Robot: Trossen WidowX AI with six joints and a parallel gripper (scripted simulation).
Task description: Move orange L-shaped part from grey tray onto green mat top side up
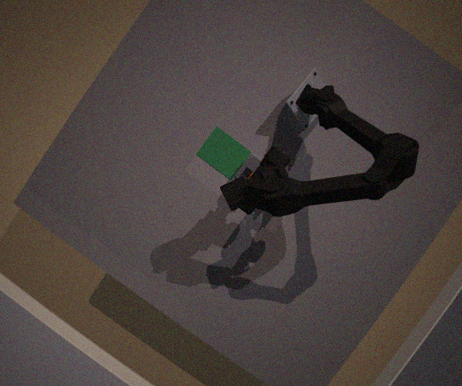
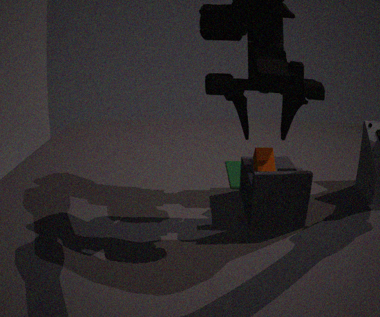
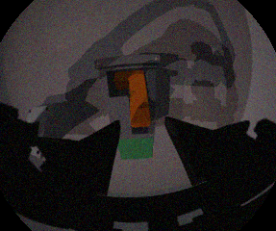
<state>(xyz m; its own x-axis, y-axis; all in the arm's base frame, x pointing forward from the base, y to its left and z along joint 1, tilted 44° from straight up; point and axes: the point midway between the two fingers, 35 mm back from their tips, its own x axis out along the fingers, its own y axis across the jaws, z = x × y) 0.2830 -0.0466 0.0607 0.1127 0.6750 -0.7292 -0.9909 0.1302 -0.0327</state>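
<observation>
My gripper tip is 7 cm above the orange L-shaped part, 3 cm to the right of it and 1 cm past it. Also, from my gripper tip: green mat (14 cm to the right, 13 cm below, 3 cm behind).
</observation>
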